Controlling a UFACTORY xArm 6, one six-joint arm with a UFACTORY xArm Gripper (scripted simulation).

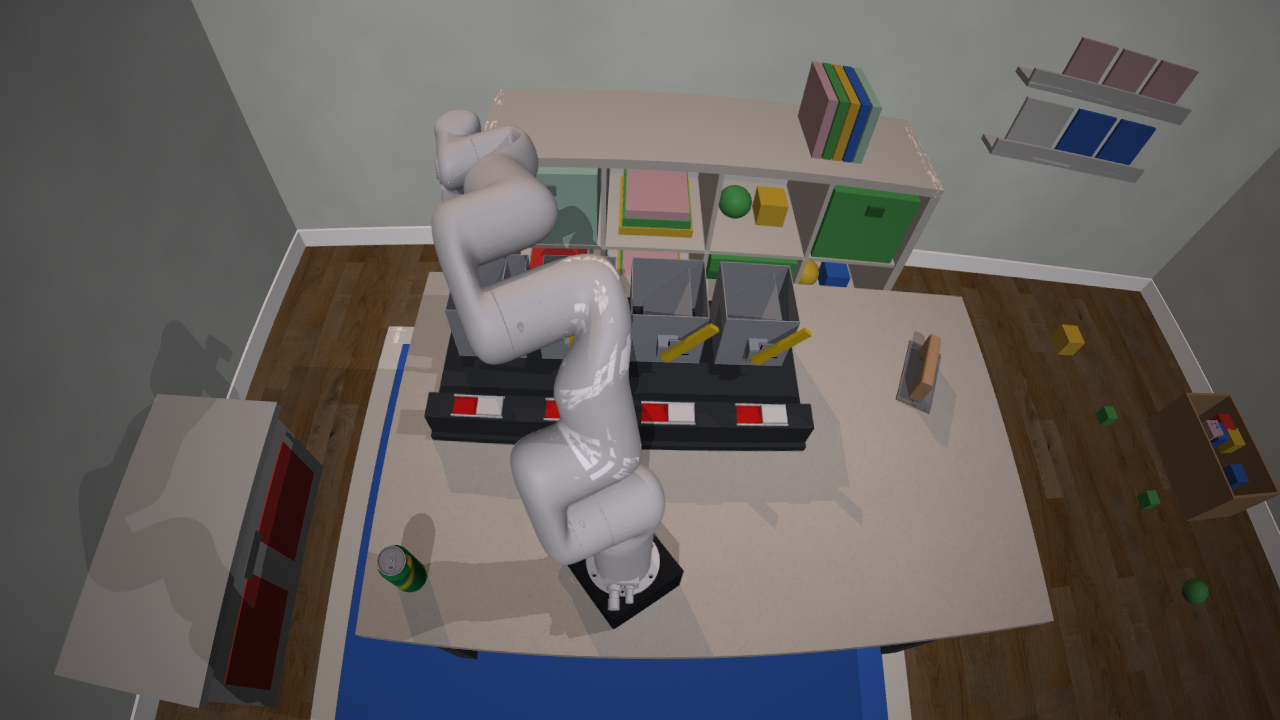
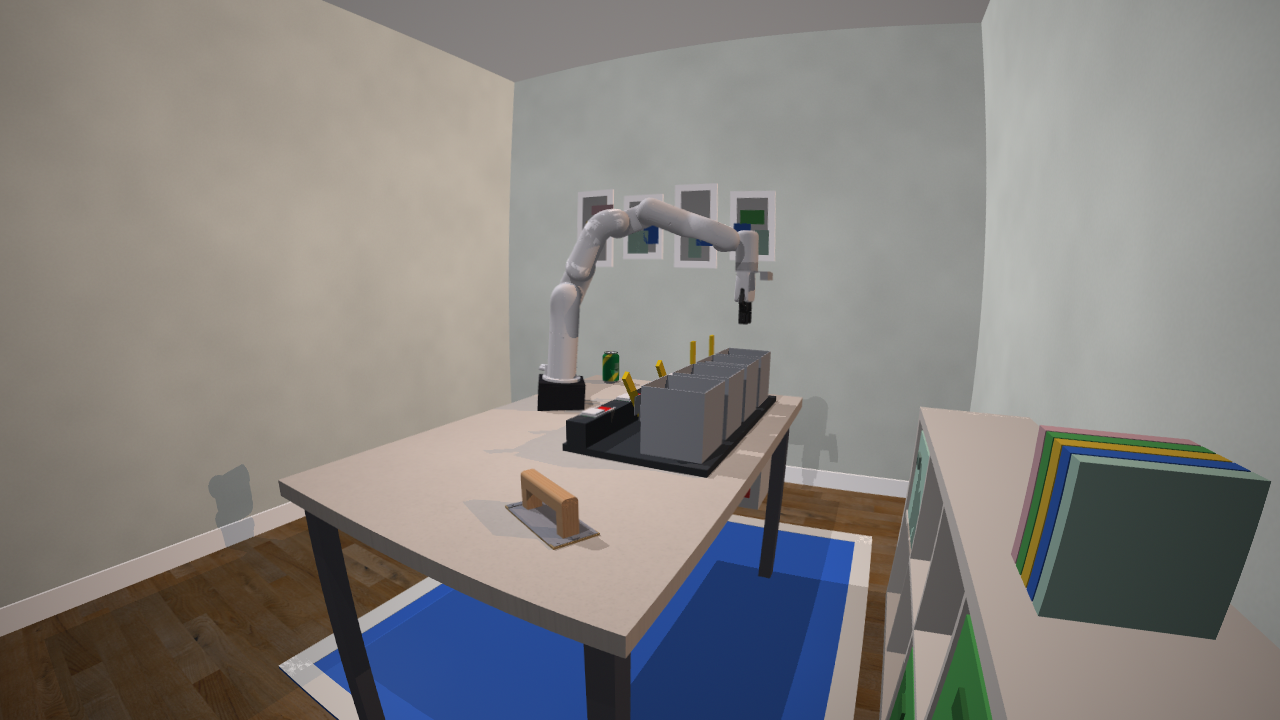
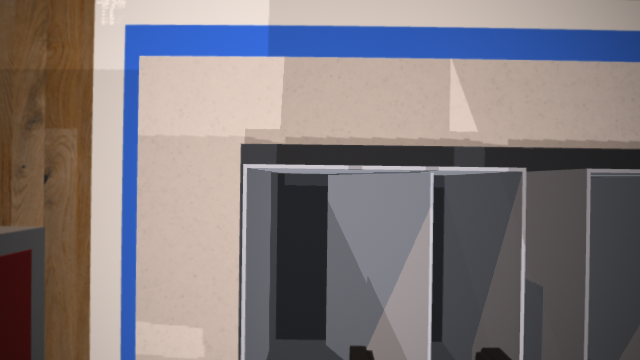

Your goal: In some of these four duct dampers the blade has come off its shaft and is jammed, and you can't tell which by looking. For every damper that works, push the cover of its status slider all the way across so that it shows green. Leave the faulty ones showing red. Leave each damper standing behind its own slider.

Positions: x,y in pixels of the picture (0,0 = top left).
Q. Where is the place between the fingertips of the gripper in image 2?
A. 744,323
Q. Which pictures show the duct damper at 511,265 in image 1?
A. Image 1, image 2 and image 3: all of them.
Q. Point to a duct damper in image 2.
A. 750,365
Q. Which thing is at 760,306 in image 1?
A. A duct damper.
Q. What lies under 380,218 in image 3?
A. A duct damper.
